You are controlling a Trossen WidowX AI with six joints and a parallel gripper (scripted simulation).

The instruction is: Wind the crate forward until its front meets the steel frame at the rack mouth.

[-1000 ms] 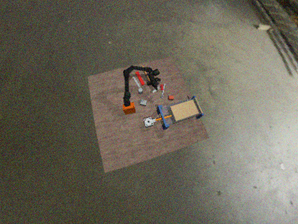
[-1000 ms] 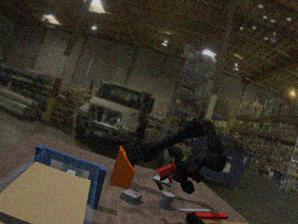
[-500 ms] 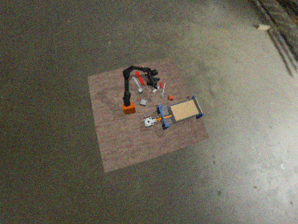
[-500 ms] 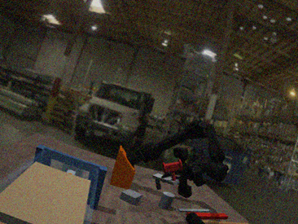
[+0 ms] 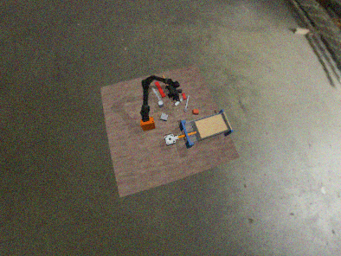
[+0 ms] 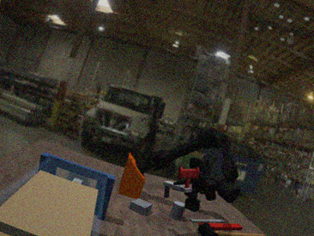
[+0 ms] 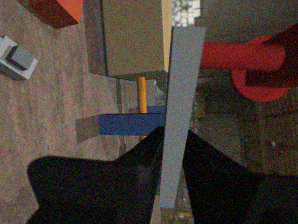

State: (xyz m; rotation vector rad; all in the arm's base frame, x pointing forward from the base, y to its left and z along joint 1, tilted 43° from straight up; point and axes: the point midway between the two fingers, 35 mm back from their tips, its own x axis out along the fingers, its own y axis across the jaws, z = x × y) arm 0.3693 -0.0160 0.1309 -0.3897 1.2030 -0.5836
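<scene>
Right now the red knob is 5 cm above my gripper tip, 4 cm ahead of it and 2 cm to the left of it. From my gripper tip the other things lie so: grey block 18 cm below, 18 cm behind, 3 cm to the right; then blue steel frame 31 cm to the right, 9 cm below, 6 cm behind; then winch handle 1 cm to the left, 1 cm ahead, 1 cm above.
</scene>
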